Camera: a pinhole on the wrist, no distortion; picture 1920 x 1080 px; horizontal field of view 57.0 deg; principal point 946.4 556.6 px. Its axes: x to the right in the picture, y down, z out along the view. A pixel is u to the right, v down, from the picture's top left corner.
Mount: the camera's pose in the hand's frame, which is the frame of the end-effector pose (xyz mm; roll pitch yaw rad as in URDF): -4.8 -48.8 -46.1 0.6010 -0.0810 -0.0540
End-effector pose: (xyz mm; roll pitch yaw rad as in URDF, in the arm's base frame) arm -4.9 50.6 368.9 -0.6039 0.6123 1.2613
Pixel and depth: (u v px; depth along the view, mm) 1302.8 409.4 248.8
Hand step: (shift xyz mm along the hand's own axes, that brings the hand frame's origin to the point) 21.0 -208.2 150.8
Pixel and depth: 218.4 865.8 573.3
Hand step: -295.6 -274.9 462.6
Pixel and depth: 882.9 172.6 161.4
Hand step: -26.2 -168.0 66.4
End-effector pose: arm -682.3 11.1 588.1 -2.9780 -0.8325 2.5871
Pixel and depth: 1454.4 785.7 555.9
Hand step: 100.1 -309.8 464.4
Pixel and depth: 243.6 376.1 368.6
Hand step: -186.4 -278.8 223.9
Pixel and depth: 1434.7 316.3 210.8
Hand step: 32.7 -193.9 115.8
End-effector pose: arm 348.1 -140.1 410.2 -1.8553 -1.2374 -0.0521
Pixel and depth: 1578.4 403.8 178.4
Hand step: 41.4 -165.1 97.0
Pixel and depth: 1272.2 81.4 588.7
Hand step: 46.2 -515.6 357.5
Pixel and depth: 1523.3 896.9 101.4
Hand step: 18.3 -91.3 50.9
